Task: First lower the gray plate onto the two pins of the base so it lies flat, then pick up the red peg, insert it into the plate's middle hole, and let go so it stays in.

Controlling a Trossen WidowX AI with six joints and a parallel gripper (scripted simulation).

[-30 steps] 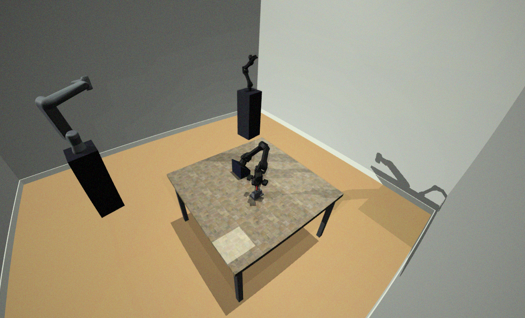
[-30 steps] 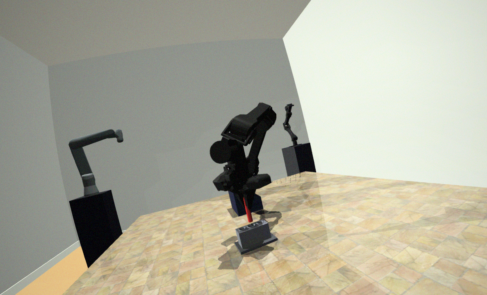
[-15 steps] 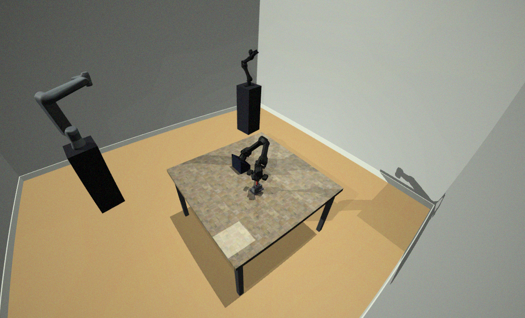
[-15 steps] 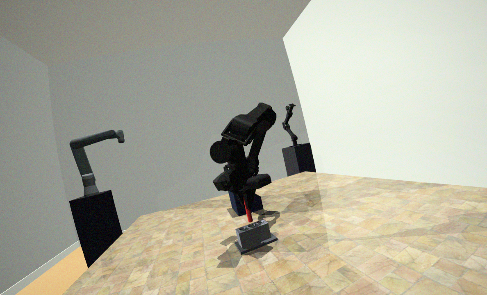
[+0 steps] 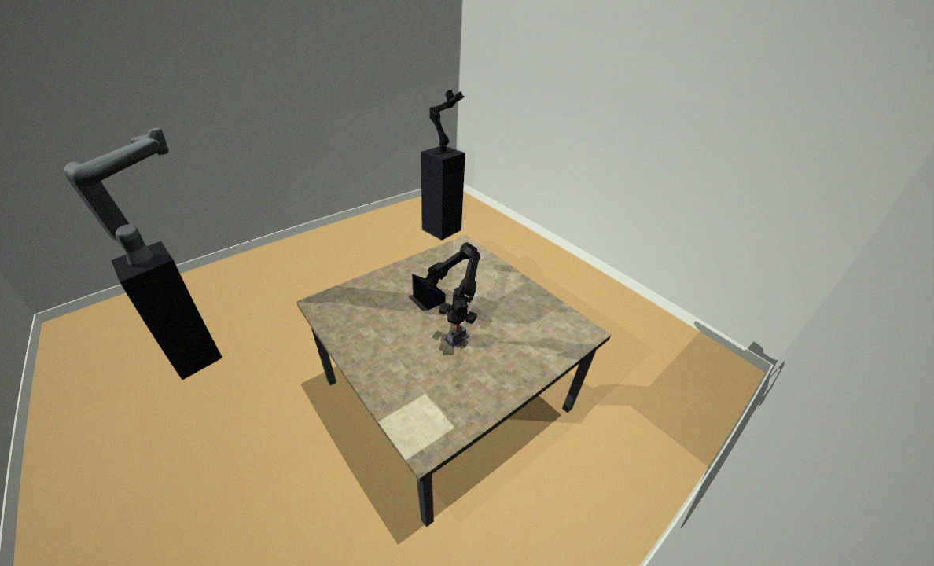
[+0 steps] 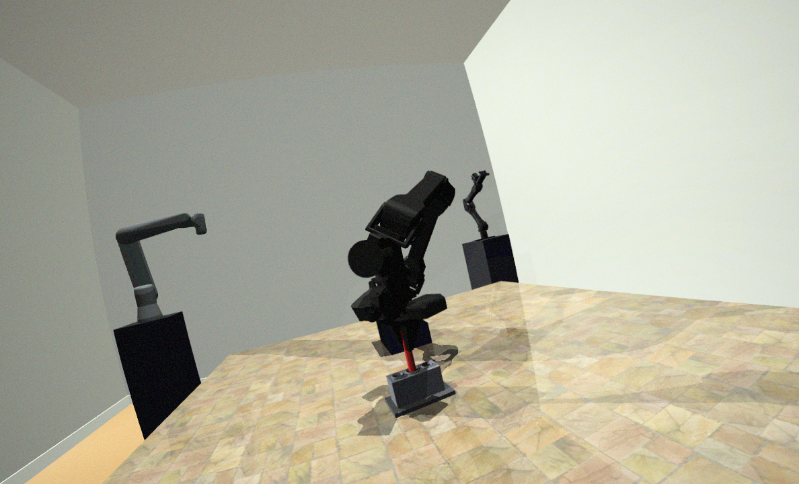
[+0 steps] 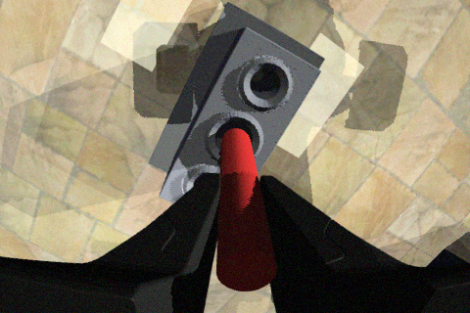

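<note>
Right now the red peg is right at my gripper tip. The rest, counted from my gripper tip: gray plate: 50 mm below; then base: 90 mm below.
</note>
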